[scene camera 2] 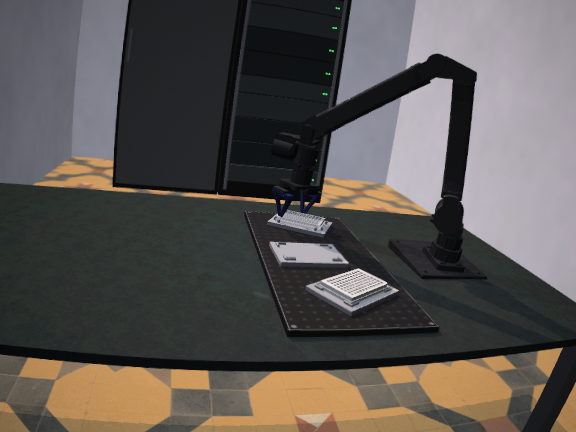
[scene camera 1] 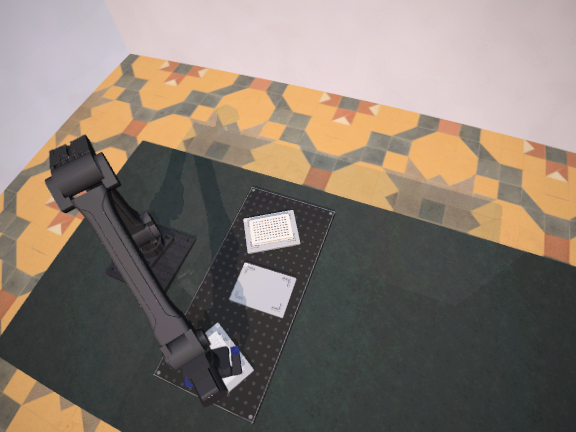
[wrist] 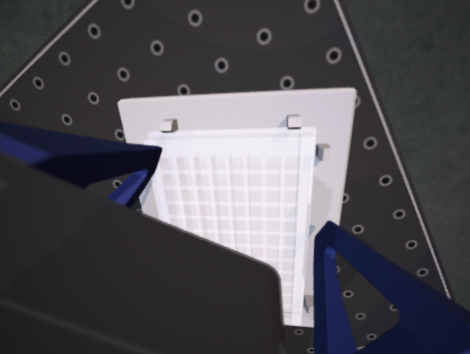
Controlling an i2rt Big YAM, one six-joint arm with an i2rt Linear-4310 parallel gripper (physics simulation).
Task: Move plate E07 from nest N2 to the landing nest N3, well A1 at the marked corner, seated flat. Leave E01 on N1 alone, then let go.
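A whitish plate with a grid of wells [scene camera 1: 216,340] [scene camera 2: 302,219] [wrist: 240,200] lies on a pale nest [scene camera 1: 245,370] [scene camera 2: 320,231] [wrist: 332,115] with small corner posts. My gripper [scene camera 1: 211,366] [scene camera 2: 292,213] [wrist: 243,195] is open and empty, pointing down over this plate. In the wrist view one fingertip overlaps the plate's left rim; the other is beyond its right edge. The dark gripper body hides the plate's lower left. A bare nest [scene camera 1: 262,290] [scene camera 2: 310,254] is in the middle. A cream plate [scene camera 1: 271,230] [scene camera 2: 356,284] sits on the third nest [scene camera 2: 327,299]. Plate and nest labels are unreadable.
The nests stand in a row on a black perforated board [scene camera 1: 315,220] [scene camera 2: 310,320], each turned differently. The arm's base plate [scene camera 1: 182,250] [scene camera 2: 415,260] is beside the board. A dark cabinet [scene camera 2: 172,100] and a server rack [scene camera 2: 285,65] stand beyond the table.
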